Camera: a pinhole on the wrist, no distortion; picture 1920 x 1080 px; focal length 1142.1 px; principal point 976.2 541.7 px. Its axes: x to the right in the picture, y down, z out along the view. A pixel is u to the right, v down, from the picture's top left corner.
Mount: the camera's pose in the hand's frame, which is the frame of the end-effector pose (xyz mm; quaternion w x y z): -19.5 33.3 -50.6 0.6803 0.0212 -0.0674 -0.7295
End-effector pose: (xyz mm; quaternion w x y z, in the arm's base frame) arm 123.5 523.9 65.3 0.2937 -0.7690 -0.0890 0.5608
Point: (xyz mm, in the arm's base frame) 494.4 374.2 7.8
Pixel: behind the camera
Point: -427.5 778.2 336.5
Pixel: 1621 197
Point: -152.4 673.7 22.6
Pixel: 1295 792
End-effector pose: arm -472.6 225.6 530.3 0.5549 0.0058 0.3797 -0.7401
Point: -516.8 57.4 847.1
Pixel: 1834 879
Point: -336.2 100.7 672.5
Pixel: 993 718
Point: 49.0 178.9 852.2
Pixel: 634 85
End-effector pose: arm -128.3 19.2 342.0 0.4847 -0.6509 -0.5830 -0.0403
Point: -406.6 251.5 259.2
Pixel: 1565 873
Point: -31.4 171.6 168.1
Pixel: 61 920
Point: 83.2 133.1 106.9
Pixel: outside the picture
